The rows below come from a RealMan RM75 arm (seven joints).
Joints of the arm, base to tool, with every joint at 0 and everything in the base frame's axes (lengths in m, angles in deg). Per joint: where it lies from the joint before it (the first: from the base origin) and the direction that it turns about. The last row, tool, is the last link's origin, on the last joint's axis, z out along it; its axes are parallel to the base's.
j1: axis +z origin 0 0 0.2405
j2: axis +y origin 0 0 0
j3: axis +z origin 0 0 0.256
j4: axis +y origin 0 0 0
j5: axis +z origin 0 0 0.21
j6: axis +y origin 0 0 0
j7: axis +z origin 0 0 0.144
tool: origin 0 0 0
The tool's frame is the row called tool.
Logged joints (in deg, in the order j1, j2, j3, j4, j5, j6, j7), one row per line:
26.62 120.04 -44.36 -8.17 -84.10 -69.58 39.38
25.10 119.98 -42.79 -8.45 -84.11 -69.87 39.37
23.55 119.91 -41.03 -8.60 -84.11 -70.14 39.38
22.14 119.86 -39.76 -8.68 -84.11 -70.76 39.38
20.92 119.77 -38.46 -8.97 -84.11 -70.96 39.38
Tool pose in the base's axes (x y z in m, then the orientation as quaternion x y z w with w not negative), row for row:
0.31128 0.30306 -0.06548 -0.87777 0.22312 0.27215 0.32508
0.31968 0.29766 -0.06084 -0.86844 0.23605 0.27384 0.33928
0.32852 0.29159 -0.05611 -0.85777 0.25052 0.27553 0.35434
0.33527 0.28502 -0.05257 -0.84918 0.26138 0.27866 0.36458
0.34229 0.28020 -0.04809 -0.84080 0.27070 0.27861 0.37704
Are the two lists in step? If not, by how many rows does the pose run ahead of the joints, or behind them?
They are in step.
